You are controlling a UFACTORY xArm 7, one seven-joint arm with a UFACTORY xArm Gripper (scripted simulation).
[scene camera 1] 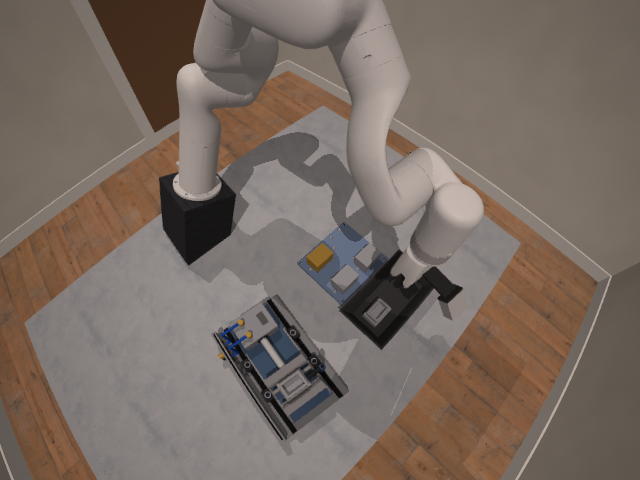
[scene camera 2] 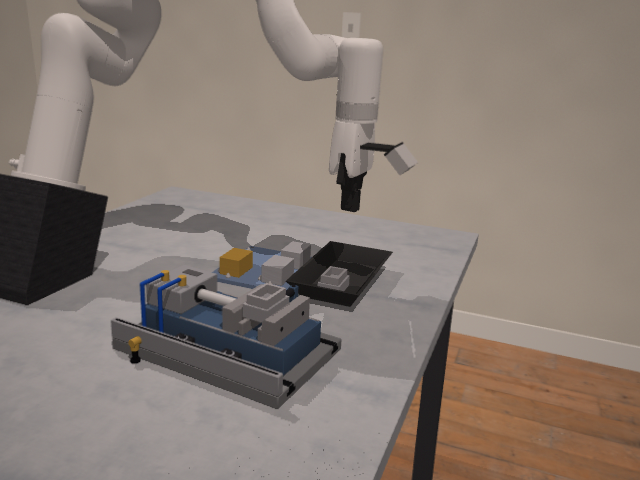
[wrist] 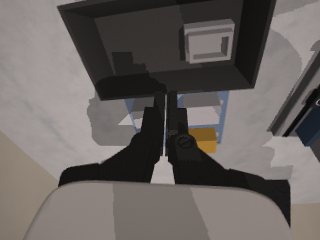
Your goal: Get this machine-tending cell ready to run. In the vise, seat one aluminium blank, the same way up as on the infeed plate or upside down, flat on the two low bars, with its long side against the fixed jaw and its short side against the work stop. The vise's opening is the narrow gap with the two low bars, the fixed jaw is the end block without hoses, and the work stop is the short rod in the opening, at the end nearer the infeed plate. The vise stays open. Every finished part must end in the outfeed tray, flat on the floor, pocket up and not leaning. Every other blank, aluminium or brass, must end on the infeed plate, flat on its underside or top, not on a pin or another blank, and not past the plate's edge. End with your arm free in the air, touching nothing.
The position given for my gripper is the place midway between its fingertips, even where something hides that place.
I see my gripper [scene camera 2: 349, 210], a brass blank [scene camera 2: 236, 262], a finished part [wrist: 197, 36] and an aluminium blank [scene camera 2: 277, 269].
My gripper also shows in the wrist view [wrist: 165, 105].
